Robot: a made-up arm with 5 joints.
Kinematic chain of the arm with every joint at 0, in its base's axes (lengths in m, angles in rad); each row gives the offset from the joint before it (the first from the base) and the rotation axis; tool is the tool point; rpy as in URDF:
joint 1: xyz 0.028 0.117 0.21 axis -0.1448 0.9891 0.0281
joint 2: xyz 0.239 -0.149 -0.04 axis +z
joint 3: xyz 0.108 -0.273 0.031 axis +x
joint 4: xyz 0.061 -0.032 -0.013 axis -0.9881 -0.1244 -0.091
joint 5: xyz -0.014 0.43 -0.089 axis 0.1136 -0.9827 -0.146
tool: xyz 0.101 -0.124 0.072 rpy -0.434 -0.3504 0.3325
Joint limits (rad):
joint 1: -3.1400..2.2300
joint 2: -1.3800..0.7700
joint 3: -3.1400..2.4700
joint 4: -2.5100..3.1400
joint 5: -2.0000..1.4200
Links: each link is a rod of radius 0.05 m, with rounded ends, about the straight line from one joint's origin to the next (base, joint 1, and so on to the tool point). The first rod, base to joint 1, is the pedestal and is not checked.
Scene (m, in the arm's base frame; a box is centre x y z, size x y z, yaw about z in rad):
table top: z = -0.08
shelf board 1: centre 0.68 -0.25 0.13 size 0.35 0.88 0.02 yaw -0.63
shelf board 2: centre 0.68 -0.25 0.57 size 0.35 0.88 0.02 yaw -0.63
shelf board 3: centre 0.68 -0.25 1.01 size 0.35 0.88 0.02 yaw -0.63
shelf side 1: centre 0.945 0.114 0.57 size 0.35 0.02 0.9 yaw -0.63
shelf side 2: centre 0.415 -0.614 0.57 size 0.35 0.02 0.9 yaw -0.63
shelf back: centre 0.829 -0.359 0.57 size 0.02 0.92 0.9 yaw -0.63
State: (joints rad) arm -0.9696 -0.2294 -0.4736 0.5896 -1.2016
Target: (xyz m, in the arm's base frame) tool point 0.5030 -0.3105 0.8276
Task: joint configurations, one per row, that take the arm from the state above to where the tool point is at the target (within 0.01 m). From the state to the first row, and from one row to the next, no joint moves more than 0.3 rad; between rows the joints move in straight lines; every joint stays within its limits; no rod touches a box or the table.
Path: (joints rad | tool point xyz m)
1: -0.9241 -0.4426 -0.2414 0.2971 -1.2974 | 0.5730 -0.2553 0.3315
2: -0.8787 -0.6558 -0.0091 0.0046 -1.3931 | 0.4932 -0.1908 0.4022
3: -0.8332 -0.8691 0.2231 -0.2878 -1.4889 | 0.3727 -0.1969 0.4942
4: -0.7878 -1.0823 0.4553 -0.5803 -1.5846 | 0.2075 -0.2493 0.5507
5: -0.9496 -0.8274 0.3201 -0.3989 -1.4986 | 0.2758 -0.2000 0.5705
6: -1.1114 -0.5726 0.1848 -0.2175 -1.4125 | 0.3233 -0.1522 0.5889
7: -1.2733 -0.3177 0.0496 -0.0361 -1.3264 | 0.3550 -0.1230 0.6138
8: -1.4351 -0.0629 -0.0857 0.1452 -1.2404 | 0.3688 -0.1188 0.6583
9: -1.5969 0.1920 -0.2209 0.3266 -1.1543 | 0.3520 -0.1337 0.7312
10: -1.7588 0.4469 -0.3561 0.5080 -1.0682 | 0.2869 -0.1529 0.8276
11: -1.5872 0.4895 -0.5036 0.6996 -1.1390 | 0.4123 -0.2328 0.8313
12: -1.4155 0.5322 -0.6510 0.8913 -1.2098 | 0.5030 -0.3105 0.8276

